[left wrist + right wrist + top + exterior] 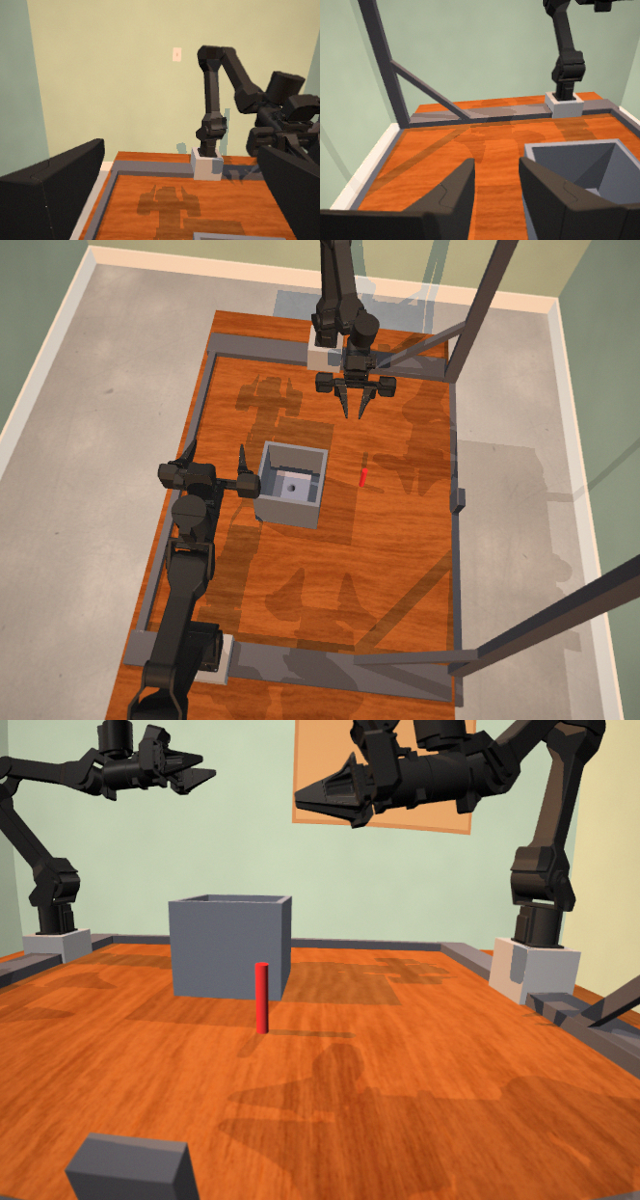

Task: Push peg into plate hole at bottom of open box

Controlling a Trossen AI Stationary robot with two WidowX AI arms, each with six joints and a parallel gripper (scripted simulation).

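My right gripper is now 6 cm past the red peg, 5 cm to the right of it and 23 cm above it. From my right hand the other things lie so: pale plate (10 cm ahead, 15 cm to the left, 23 cm below).
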